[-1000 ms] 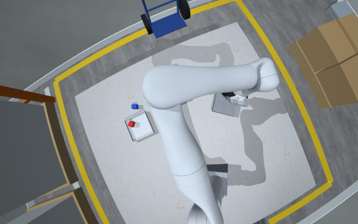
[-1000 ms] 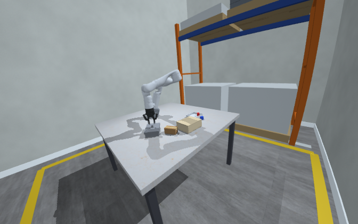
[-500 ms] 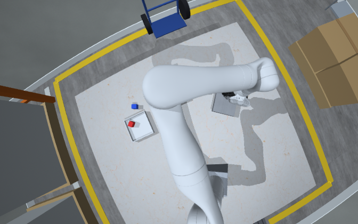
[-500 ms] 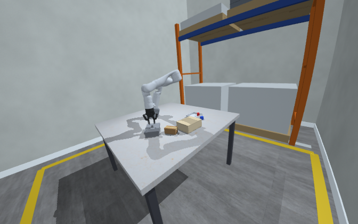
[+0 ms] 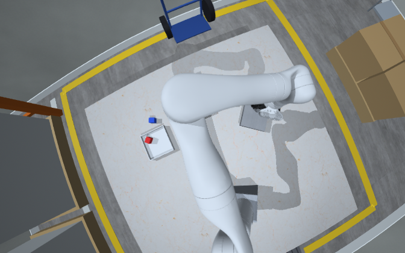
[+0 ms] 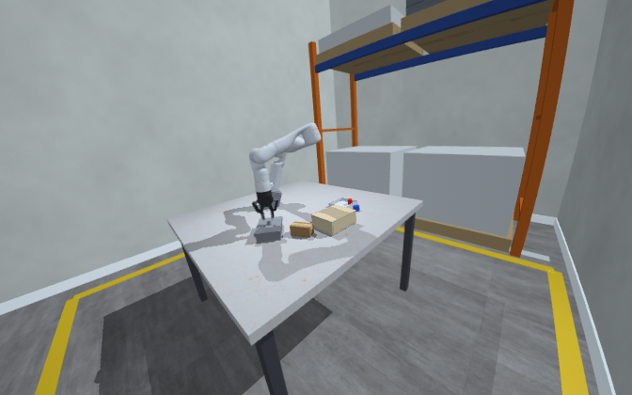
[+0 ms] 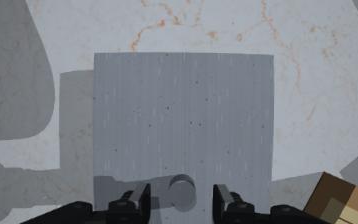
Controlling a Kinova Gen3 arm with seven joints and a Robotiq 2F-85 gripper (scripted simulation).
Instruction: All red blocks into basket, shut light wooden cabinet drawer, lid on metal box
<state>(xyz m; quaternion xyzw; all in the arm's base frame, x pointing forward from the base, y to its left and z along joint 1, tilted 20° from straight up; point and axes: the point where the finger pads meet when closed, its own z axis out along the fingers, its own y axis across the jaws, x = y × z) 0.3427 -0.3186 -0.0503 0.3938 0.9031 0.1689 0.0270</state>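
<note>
Right now the lid is 50 mm below my hand. Round my hand: light wooden cabinet 240 mm ahead, 250 mm to the left, 60 mm below; then cardboard box 160 mm ahead, 80 mm to the left, 60 mm below; then drawer 230 mm ahead, 250 mm to the left, 60 mm below.
</note>
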